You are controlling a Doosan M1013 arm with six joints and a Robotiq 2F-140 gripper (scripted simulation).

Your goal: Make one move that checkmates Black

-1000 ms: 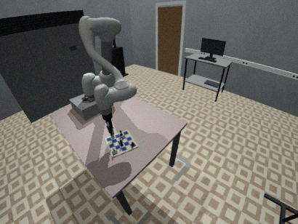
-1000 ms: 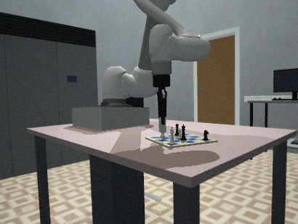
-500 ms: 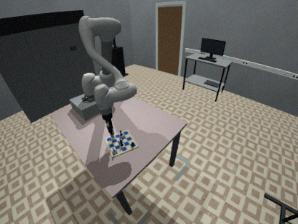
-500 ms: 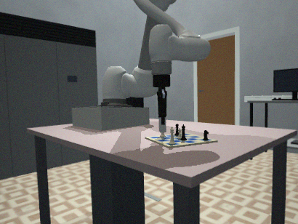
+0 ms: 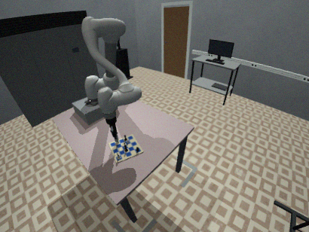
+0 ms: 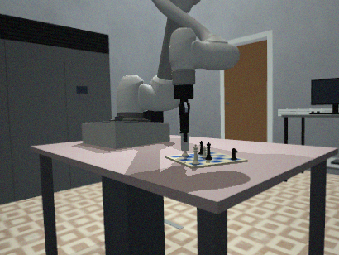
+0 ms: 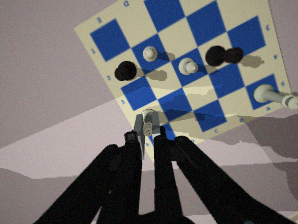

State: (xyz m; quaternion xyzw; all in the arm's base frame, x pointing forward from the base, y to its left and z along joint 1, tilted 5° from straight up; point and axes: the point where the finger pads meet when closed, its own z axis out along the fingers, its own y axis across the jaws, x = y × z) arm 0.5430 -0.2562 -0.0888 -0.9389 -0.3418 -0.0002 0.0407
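The tall white piece is 11 cm to the right of my hand, 11 cm ahead of it and 2 cm below it. Also, from my hand: blue-and-cream chessboard (9 cm ahead, 6 cm below, 1 cm to the right); white pawn (7 cm ahead, 4 cm to the left, 4 cm below); white chess piece (3 cm below).
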